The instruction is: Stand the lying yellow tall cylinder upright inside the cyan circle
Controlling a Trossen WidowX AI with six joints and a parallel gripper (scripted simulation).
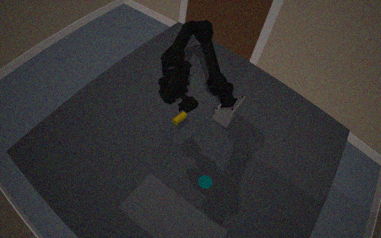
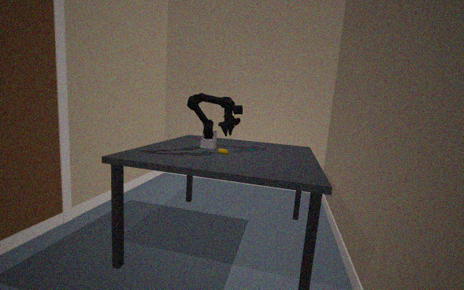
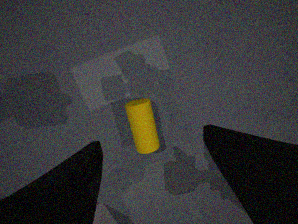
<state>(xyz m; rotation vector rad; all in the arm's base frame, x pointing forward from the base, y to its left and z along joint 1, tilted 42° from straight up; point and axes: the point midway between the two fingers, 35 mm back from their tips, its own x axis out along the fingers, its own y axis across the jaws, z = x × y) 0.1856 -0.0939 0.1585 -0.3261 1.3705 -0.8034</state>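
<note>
Right now the yellow tall cylinder is 30 mm behind my gripper tip, 10 mm to the left of it and 120 mm below it. From my gripper tip the other things lie so: cyan circle: 160 mm ahead, 270 mm to the left, 140 mm below.
</note>
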